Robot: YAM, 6 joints.
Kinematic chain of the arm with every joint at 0, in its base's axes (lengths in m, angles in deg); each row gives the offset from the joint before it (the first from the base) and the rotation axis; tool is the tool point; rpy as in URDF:
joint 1: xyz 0 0 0.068 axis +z
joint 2: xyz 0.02 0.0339 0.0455 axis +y
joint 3: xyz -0.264 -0.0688 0 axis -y
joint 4: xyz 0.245 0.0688 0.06 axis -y
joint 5: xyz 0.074 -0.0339 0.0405 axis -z
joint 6: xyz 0.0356 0 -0.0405 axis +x
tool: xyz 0 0 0 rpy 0 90 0
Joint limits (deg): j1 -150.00..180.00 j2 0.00..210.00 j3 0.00..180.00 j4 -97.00..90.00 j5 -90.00..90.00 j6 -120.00..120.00
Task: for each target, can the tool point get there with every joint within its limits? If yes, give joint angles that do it. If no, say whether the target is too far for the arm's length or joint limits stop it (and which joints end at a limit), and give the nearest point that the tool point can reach.
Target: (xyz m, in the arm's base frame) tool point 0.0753 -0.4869 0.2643
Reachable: yes | joints -78.09 128.49 120.08 -46.16 48.79 -82.58
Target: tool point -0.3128 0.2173 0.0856
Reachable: yes | joints 147.75 136.77 94.96 -79.33 28.36 -24.12
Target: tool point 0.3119 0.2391 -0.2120
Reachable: yes | joints 37.93 176.24 93.95 1.35 5.08 61.32
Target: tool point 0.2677 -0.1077 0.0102
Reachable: yes | joints -25.61 121.88 45.58 -7.00 -31.48 -20.55
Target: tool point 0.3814 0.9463 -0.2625
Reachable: no: too far | nearest point 0.2265 0.5619 -0.1067 | short by 0.443 m
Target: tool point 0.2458 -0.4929 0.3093
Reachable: yes | joints -65.76 141.22 146.99 -37.58 -37.74 -81.42
